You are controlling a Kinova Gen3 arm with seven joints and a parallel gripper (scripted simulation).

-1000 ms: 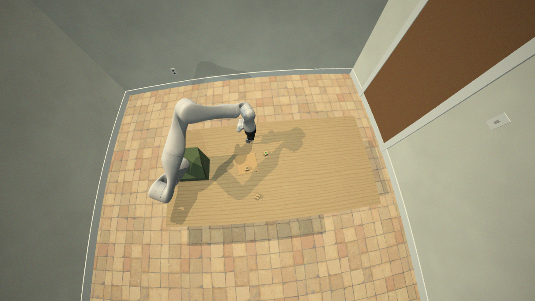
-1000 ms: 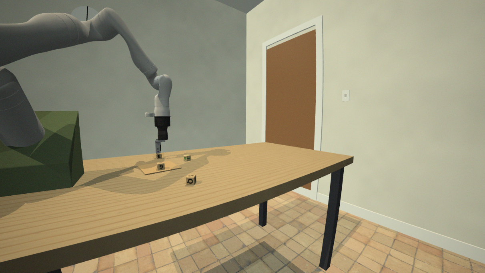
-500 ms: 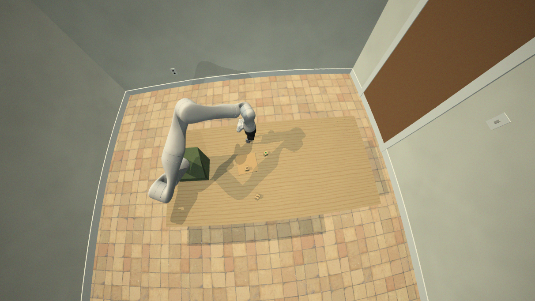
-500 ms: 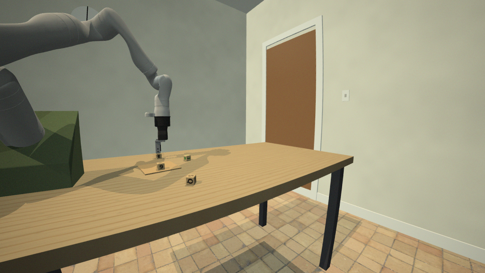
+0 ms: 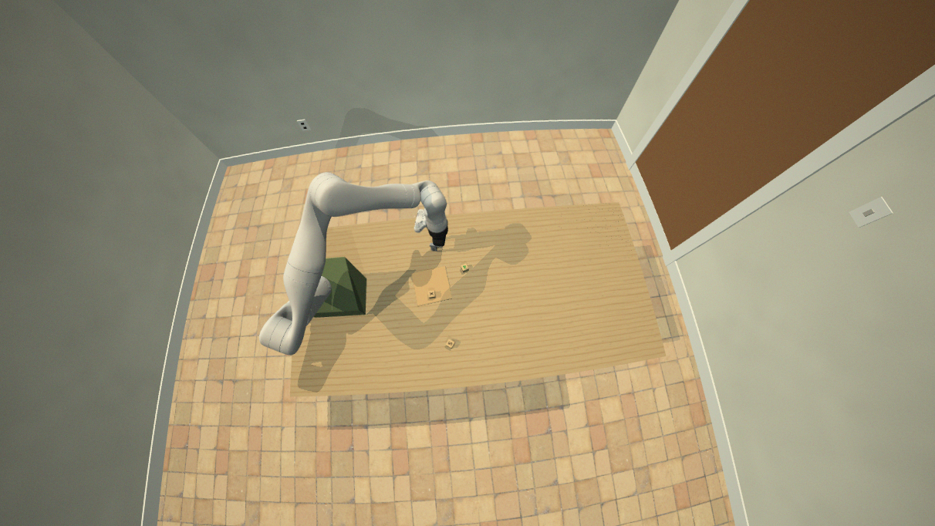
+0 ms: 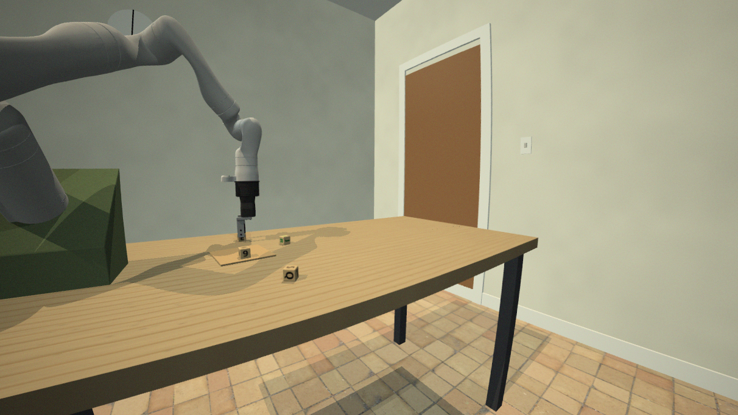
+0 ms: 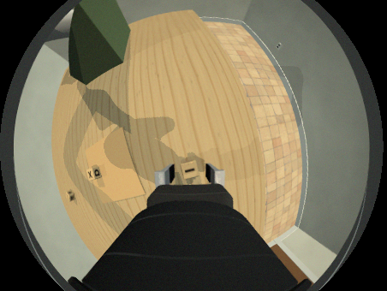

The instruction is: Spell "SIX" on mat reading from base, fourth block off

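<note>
My hand is 170 mm to the left of the tan mat, 50 mm past it and 30 mm above it. Round my hand: tan block (410 mm to the right, 30 mm behind, 20 mm below).
</note>
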